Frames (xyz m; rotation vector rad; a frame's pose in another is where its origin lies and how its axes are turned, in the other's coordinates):
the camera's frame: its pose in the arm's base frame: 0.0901 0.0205 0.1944 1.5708 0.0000 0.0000
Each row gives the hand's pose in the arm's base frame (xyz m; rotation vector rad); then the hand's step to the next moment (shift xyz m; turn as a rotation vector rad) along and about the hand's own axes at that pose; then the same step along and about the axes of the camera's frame.
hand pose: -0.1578 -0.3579 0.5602 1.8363 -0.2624 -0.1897
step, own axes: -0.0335 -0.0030 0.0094 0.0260 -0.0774 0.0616
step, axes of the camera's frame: -0.0344 -0.0057 -0.0014 0.0150 -0.0913 0.0437
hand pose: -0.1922 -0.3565 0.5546 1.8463 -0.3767 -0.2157
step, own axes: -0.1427 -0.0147 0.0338 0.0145 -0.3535 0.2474
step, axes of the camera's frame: -0.1420 -0.0302 -0.0256 -0.0171 -0.4109 0.1313
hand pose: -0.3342 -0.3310 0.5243 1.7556 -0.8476 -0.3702
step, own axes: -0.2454 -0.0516 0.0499 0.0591 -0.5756 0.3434
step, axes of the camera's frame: -0.1832 -0.1044 -0.1446 0.0339 -0.6424 0.1972
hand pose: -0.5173 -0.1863 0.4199 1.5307 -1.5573 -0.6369
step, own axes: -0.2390 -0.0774 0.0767 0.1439 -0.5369 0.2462
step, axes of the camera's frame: -0.0452 -0.1545 -0.2076 0.1021 -0.5421 0.2556
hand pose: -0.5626 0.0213 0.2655 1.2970 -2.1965 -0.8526
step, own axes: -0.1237 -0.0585 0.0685 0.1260 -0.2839 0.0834
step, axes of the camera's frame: 0.0480 -0.0978 -0.1074 0.0614 -0.2502 0.1926
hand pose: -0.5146 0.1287 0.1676 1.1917 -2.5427 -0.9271
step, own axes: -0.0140 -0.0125 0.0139 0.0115 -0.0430 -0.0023
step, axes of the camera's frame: 0.0115 -0.0173 -0.0108 0.0204 -0.0254 0.0304
